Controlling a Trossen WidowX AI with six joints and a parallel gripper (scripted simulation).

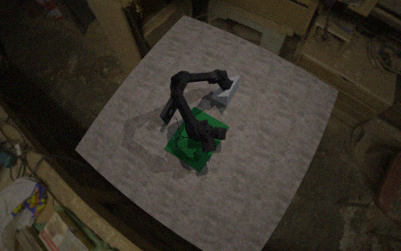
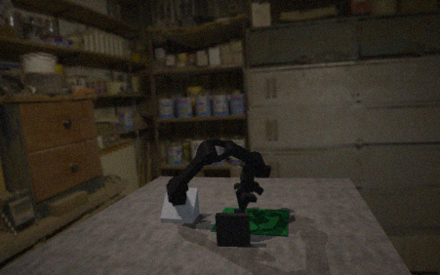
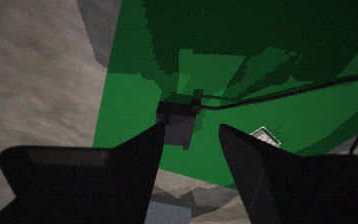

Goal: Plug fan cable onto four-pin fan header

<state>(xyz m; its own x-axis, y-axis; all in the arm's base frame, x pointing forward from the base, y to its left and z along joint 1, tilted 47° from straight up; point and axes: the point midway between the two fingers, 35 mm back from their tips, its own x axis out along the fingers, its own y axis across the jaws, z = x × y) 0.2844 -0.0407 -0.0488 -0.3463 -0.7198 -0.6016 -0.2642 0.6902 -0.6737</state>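
My gripper tip is 10 mm to the right of the dark plug, 10 mm past it and 10 mm above it. Round my gripper tip: dark fan: 250 mm to the right, 30 mm above, 20 mm behind; green board: 60 mm to the right, 50 mm ahead, 40 mm below.
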